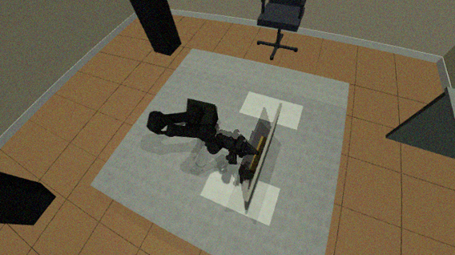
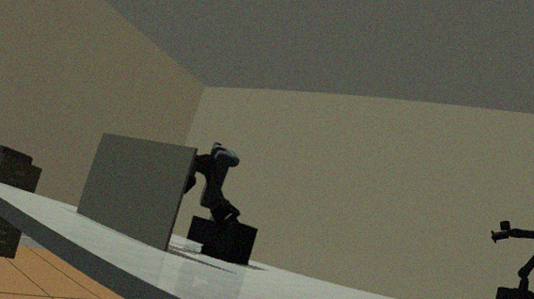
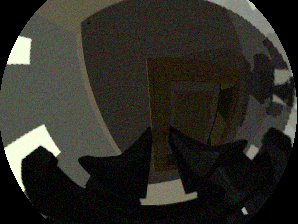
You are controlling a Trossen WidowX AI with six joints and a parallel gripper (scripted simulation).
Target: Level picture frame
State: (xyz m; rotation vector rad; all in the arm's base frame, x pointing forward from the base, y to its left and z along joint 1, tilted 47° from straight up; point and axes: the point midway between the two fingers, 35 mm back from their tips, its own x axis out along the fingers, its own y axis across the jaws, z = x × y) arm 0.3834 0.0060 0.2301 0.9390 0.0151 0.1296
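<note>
Now: gripper tip 10 mm to the right of the picture frame and 50 mm above it. Round my gripper tip: thin upright wall panel 20 mm ahead, 10 mm to the left, 70 mm below.
</note>
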